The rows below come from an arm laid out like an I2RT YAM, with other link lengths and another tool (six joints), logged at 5 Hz.
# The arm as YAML. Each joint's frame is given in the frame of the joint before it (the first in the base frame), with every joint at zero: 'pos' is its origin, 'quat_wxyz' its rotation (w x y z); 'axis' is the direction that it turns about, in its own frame. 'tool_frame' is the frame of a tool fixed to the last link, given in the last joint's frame.
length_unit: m
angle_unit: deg
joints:
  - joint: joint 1
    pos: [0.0, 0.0, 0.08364]
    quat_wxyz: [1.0, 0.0, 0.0, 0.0]
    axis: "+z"
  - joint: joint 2
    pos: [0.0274, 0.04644, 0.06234]
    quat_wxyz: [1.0, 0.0, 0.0, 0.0]
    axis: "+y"
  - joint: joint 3
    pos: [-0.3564, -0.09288, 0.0]
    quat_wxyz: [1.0, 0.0, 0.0, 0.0]
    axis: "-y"
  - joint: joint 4
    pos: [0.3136, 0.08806, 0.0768]
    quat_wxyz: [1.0, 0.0, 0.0, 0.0]
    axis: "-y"
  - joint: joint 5
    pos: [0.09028, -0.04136, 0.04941]
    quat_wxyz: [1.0, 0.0, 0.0, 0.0]
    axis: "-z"
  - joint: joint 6
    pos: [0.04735, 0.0, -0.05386]
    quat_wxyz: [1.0, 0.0, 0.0, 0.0]
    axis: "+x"
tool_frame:
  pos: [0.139, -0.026, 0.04]
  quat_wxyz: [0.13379, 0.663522, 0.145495, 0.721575]
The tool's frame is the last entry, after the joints.
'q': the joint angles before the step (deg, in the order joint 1, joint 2, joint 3, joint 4, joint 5, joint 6). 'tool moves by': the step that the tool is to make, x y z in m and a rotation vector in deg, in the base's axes. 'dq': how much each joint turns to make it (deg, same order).
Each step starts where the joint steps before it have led.
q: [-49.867 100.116 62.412 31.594 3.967 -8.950]
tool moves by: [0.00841 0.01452 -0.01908 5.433 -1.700 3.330]
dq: [0.766 -0.984 -1.507 -2.688 -3.190 4.436]
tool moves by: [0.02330 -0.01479 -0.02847 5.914 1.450 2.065]
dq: [0.131 4.241 5.025 -6.184 -2.471 2.317]
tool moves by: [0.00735 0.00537 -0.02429 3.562 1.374 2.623]
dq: [-0.001 0.873 -0.174 -2.515 -2.885 0.504]
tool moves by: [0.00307 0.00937 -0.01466 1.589 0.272 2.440]
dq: [0.001 -0.021 -1.594 0.196 -2.579 -0.001]
